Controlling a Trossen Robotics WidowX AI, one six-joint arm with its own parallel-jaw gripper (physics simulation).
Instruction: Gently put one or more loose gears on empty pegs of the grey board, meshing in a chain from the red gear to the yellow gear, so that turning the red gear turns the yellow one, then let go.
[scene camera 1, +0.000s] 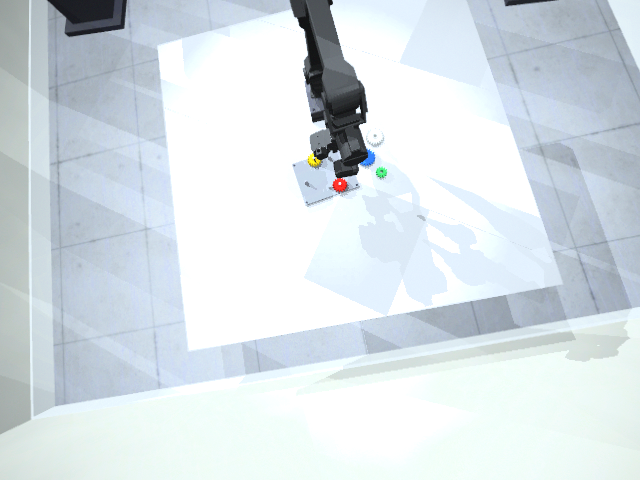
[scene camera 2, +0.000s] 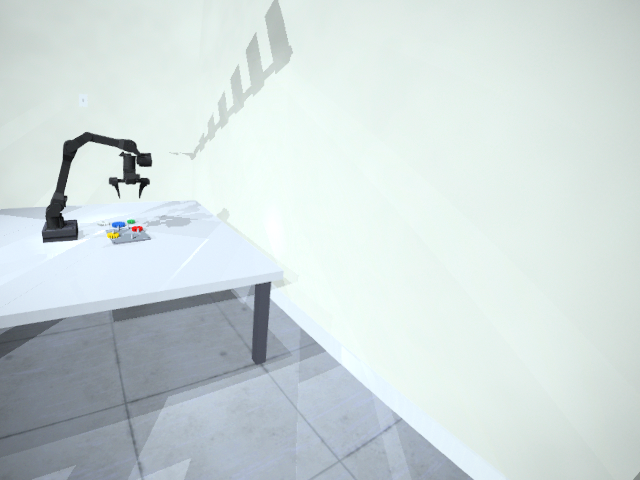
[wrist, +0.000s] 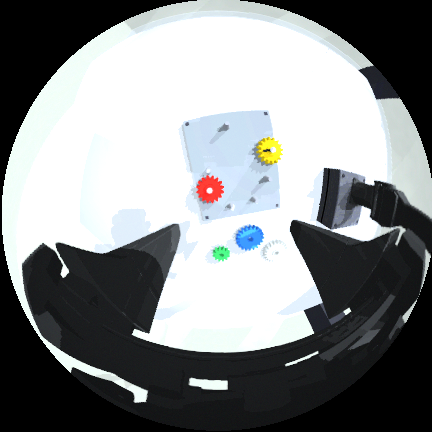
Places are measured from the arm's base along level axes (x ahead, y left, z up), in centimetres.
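Pixels of known places: gripper, fingertip midpoint: (scene camera 1: 339, 156) (scene camera 2: 129, 198) (wrist: 236, 227); arm's base, origin of the base link: (scene camera 1: 318, 89) (scene camera 2: 55, 226) (wrist: 356, 192).
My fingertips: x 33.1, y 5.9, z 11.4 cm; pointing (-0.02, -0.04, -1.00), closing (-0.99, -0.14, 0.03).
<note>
Ahead of a thing's pixels: the offset from my fingertips to its top centre. "pt": to the spot under its first point. Level surfaces: height alone.
The grey board {dx -2.1, dy -5.6, dz -14.0 cm} (scene camera 1: 310, 194) (scene camera 2: 124, 240) (wrist: 200, 142) lies on the table with several empty pegs. A red gear {pt dx +3.3, dy -0.3, dz -14.1 cm} (scene camera 1: 339, 184) (scene camera 2: 136, 228) (wrist: 215, 185) and a yellow gear {dx -7.7, dy -9.1, dz -14.5 cm} (scene camera 1: 313, 161) (scene camera 2: 113, 235) (wrist: 269, 157) sit on it, apart. Beside the board lie three loose gears: blue {dx -7.0, dy +10.1, dz -15.3 cm} (scene camera 1: 368, 158) (scene camera 2: 118, 224) (wrist: 249, 234), green {dx -0.9, dy +15.2, dz -15.3 cm} (scene camera 1: 381, 172) (scene camera 2: 131, 221) (wrist: 221, 253) and white {dx -14.9, dy +13.9, dz -15.3 cm} (scene camera 1: 375, 137) (scene camera 2: 102, 223) (wrist: 271, 251). My gripper (scene camera 2: 129, 197) (wrist: 236, 227) is open and empty, pointing down well above the board and gears. In scene camera 1 the arm hides part of the board.
The arm's base (scene camera 2: 60, 231) (wrist: 344, 200) stands on the white table {dz -17.0 cm} (scene camera 1: 248, 258) (scene camera 2: 196, 266), near the board's yellow-gear side. A pale wall (scene camera 2: 439, 206) rises past the table's far end. Shadows of the arm fall across the table.
</note>
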